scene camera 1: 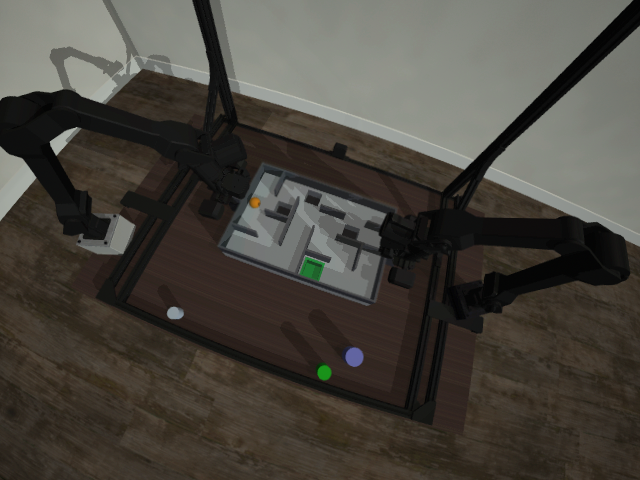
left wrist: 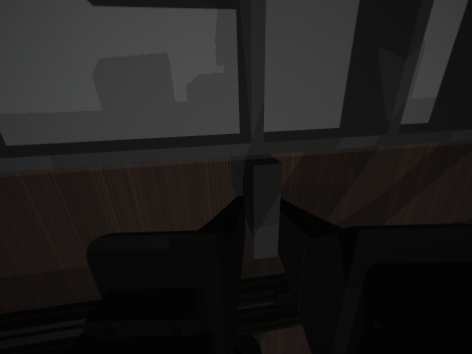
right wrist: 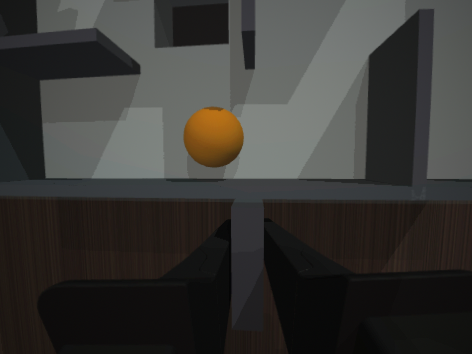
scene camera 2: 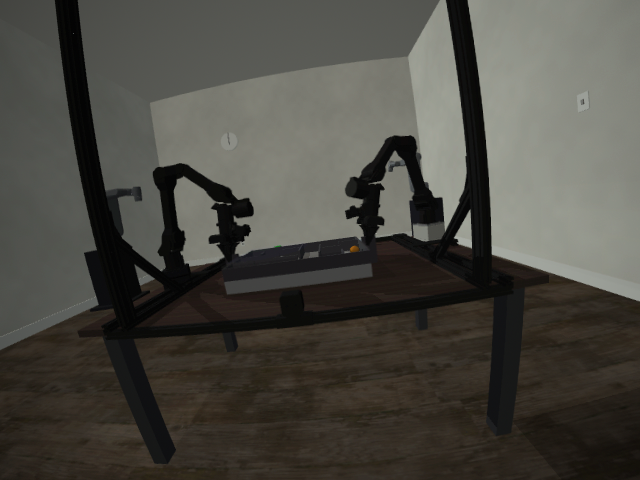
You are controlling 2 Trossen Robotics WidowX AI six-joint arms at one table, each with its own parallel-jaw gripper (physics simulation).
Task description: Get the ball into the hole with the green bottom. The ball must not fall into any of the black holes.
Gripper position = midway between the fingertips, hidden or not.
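Observation:
The left gripper (scene camera 1: 396,256) grips a grey maze box (scene camera 1: 304,229), and the right gripper (scene camera 1: 237,201) grips the grey maze box too. You can also see the left gripper in the left wrist view (left wrist: 255,202) and in scene camera 2 (scene camera 2: 230,262). The right gripper is in the right wrist view as well (right wrist: 247,226), and in scene camera 2 (scene camera 2: 366,245). As for the grey maze box, it's there in the left wrist view (left wrist: 92,92), the right wrist view (right wrist: 251,109) and scene camera 2 (scene camera 2: 342,258).

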